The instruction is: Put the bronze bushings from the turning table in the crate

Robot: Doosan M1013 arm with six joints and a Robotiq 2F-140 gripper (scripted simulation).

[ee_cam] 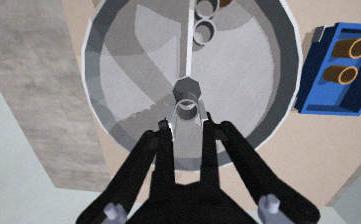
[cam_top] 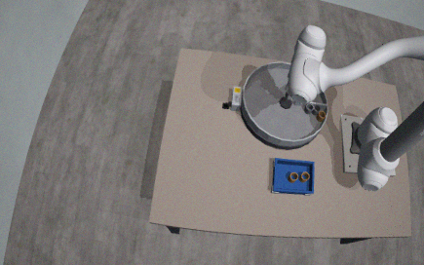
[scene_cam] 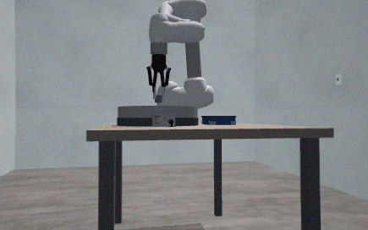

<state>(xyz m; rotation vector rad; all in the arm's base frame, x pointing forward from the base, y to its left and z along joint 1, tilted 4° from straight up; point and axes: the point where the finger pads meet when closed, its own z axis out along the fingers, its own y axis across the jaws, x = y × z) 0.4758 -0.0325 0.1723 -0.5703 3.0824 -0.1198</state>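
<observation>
My hand is 120 mm above the grey turning table and 10 mm past it. From my hand the other things lie so: blue crate: 330 mm to the left, 150 mm below, 120 mm behind.
</observation>
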